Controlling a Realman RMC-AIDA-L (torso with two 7-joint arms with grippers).
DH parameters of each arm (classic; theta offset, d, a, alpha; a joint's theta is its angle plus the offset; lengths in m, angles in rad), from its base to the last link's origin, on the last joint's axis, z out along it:
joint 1: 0 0.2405 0 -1.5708
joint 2: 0 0 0 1.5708
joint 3: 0 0.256 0 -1.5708
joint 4: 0 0 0 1.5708
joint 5: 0 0.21 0 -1.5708
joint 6: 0 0 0 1.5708
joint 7: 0 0.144 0 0
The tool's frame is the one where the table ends.
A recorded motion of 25 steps. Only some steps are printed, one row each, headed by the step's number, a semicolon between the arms.
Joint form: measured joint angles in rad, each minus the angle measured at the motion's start. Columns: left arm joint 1, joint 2, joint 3, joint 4, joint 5, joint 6, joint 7; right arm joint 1, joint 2, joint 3, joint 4, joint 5, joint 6, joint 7.
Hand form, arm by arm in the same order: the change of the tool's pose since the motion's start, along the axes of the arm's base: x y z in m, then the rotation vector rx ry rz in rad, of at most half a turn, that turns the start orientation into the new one. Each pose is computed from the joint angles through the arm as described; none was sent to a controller.
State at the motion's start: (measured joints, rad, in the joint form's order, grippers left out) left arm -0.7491 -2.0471 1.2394 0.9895 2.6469 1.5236 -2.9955; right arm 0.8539 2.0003 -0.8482 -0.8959 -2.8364 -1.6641 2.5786
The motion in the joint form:
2: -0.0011 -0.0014 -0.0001 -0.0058 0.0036 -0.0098 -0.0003; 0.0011 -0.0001 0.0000 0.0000 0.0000 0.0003 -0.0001
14: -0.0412 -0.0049 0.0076 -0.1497 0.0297 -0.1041 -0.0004; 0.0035 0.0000 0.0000 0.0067 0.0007 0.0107 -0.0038
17: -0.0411 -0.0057 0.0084 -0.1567 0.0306 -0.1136 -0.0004; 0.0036 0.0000 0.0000 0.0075 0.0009 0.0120 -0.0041
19: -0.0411 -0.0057 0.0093 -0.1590 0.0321 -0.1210 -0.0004; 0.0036 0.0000 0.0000 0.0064 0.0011 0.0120 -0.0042
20: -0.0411 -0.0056 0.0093 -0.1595 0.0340 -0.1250 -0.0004; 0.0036 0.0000 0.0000 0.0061 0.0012 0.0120 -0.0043
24: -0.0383 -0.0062 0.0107 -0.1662 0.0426 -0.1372 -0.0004; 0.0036 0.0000 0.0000 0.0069 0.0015 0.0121 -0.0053
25: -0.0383 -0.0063 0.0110 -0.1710 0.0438 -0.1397 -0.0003; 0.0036 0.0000 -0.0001 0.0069 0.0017 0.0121 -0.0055
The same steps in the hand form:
2: -0.0007 0.0008 -0.0009 0.0050 0.0020 -0.0007; -0.0004 0.0003 0.0001 0.0003 -0.0001 0.0013
14: -0.0148 0.0045 -0.0173 0.0031 0.0343 0.0281; -0.0004 0.0016 -0.0010 0.0031 0.0001 0.0072
17: -0.0160 0.0047 -0.0184 0.0064 0.0352 0.0288; -0.0004 0.0017 -0.0011 0.0035 0.0002 0.0076
19: -0.0166 0.0054 -0.0186 0.0110 0.0370 0.0264; -0.0005 0.0018 -0.0009 0.0043 0.0001 0.0085
20: -0.0169 0.0059 -0.0184 0.0143 0.0387 0.0246; -0.0006 0.0019 -0.0009 0.0045 0.0002 0.0088
24: -0.0200 0.0060 -0.0189 0.0199 0.0476 0.0252; -0.0005 0.0018 -0.0010 0.0035 0.0005 0.0092
25: -0.0211 0.0056 -0.0194 0.0191 0.0492 0.0275; -0.0005 0.0018 -0.0010 0.0034 0.0007 0.0095

